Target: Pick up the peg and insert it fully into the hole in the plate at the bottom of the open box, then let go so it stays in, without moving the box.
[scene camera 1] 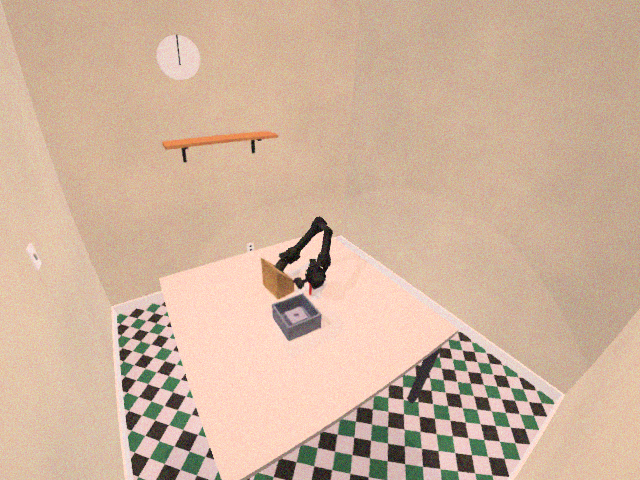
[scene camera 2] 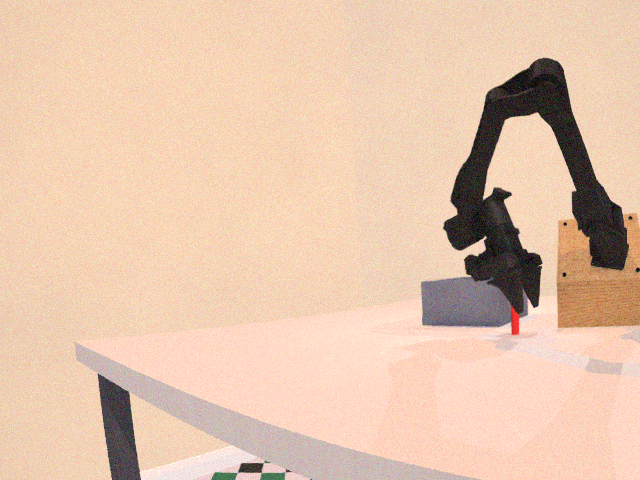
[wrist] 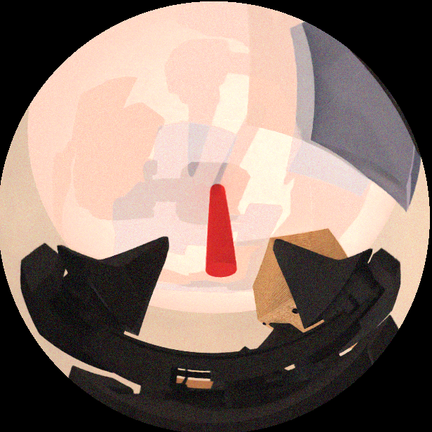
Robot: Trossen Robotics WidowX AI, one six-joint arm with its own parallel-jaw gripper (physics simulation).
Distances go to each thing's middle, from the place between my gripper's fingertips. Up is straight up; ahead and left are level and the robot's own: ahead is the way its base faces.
Now: the red peg (wrist: 220,260) 30 mm ahead of my hand and 10 mm to the left of it. From my hand the other things lie so: grey box (scene camera 2: 461,301) (190 mm ahead, 170 mm to the right, 10 mm above).
